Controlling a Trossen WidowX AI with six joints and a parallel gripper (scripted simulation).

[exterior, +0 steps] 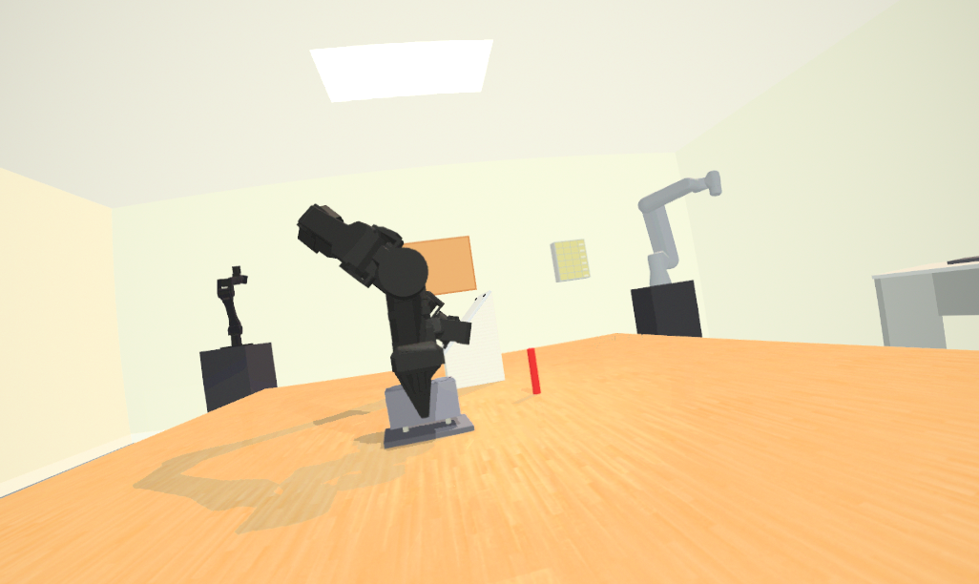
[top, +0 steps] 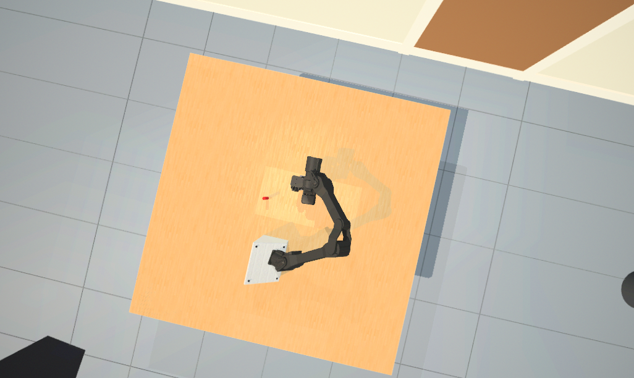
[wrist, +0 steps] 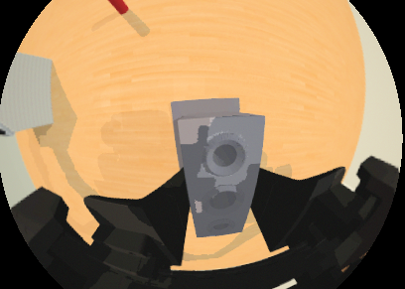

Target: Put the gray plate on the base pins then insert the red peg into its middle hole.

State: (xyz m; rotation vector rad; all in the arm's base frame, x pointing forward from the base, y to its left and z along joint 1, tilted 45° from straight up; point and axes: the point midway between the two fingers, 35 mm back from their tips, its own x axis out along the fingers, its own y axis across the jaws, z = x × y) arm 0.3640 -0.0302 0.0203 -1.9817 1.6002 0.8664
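Now: the base 20 mm below my gripper tip. Also, from my gripper tip: red peg: 140 mm behind, 180 mm to the left, 10 mm above; then gray plate: 30 mm above.
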